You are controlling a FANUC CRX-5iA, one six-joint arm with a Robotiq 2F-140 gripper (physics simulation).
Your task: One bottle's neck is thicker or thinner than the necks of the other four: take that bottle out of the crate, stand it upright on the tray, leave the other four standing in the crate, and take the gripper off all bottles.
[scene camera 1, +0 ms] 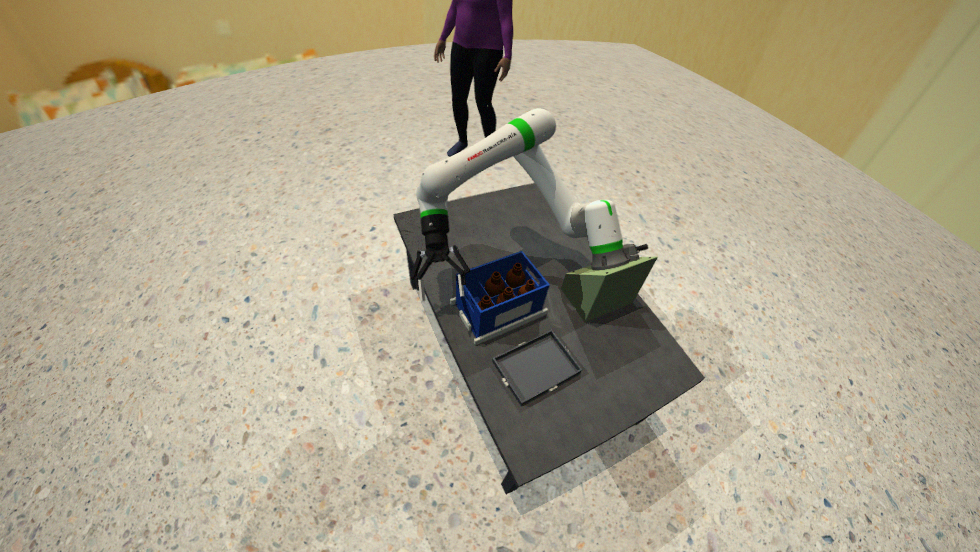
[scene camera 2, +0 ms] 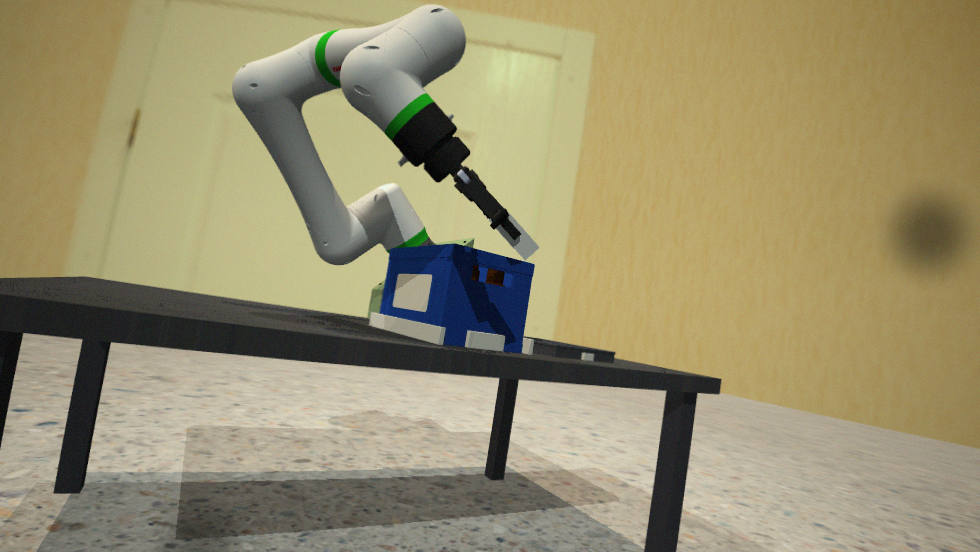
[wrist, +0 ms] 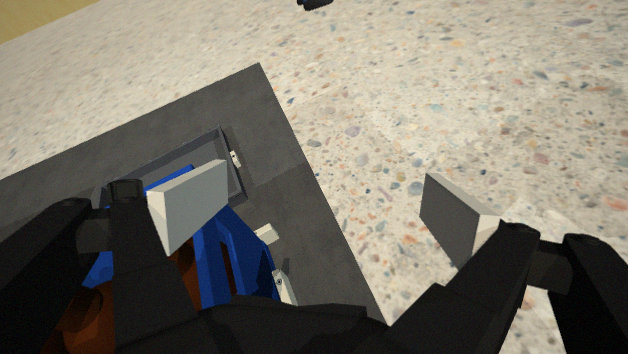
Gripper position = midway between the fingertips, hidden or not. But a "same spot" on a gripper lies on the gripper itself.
The gripper shows in scene camera 1, in scene camera 2 (525, 248) and in the wrist view. The same spot on the gripper: (wrist: 54, 252) is (scene camera 1: 460, 262).
